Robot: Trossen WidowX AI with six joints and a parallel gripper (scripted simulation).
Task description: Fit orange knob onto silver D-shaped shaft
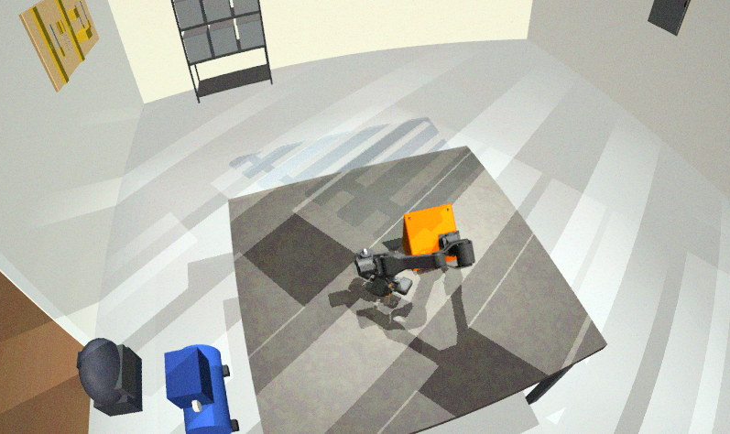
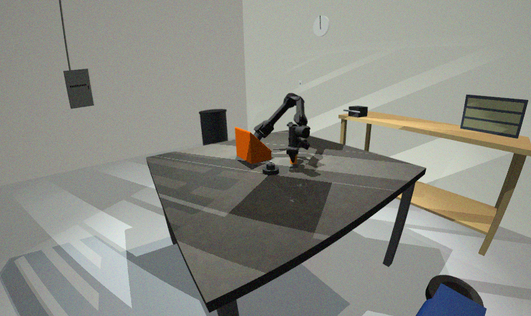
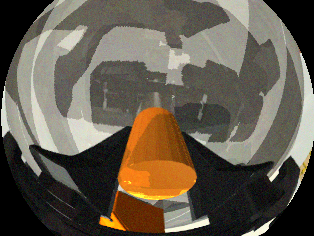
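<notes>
Right now the orange knob is 3 cm above my gripper tip. From my gripper tip the other things lie so: round pedestal 5 cm ahead, 17 cm to the right, 2 cm above.
</notes>
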